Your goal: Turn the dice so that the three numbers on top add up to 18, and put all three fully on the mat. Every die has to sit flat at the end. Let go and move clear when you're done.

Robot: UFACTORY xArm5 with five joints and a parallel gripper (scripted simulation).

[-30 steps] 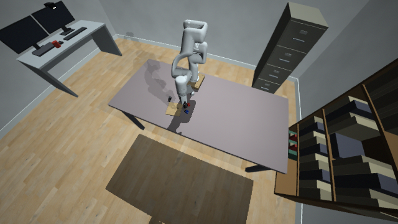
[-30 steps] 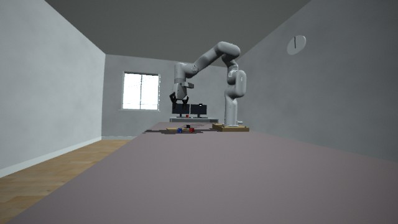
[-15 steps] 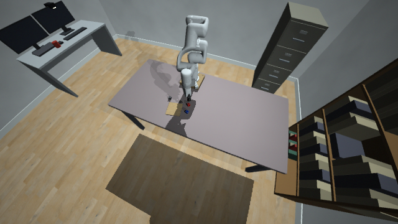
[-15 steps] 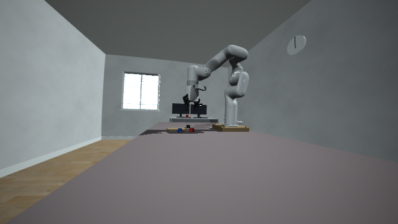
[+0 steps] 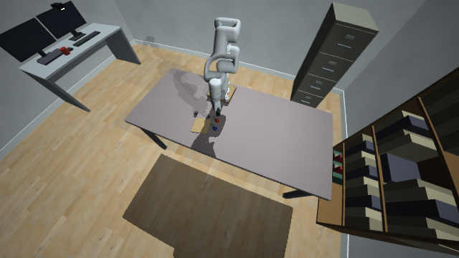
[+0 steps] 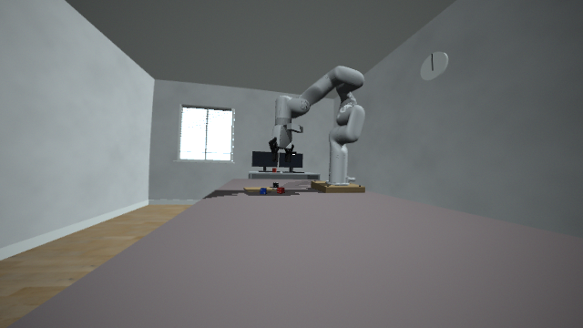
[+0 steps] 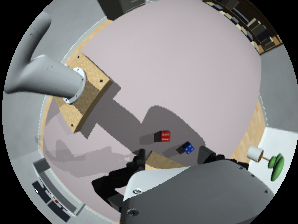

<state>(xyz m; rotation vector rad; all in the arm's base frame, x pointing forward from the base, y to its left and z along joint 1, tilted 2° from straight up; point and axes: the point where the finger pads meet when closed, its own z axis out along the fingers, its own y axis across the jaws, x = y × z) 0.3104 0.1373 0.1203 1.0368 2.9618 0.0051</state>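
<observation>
Now: hand 140 mm above the red die. The rest, counted from my hand: tan mat (150 mm below, 110 mm ahead, 100 mm to the right); then black die (210 mm to the right, 140 mm below, 30 mm ahead); then blue die (140 mm below, 80 mm ahead, 30 mm to the left).
</observation>
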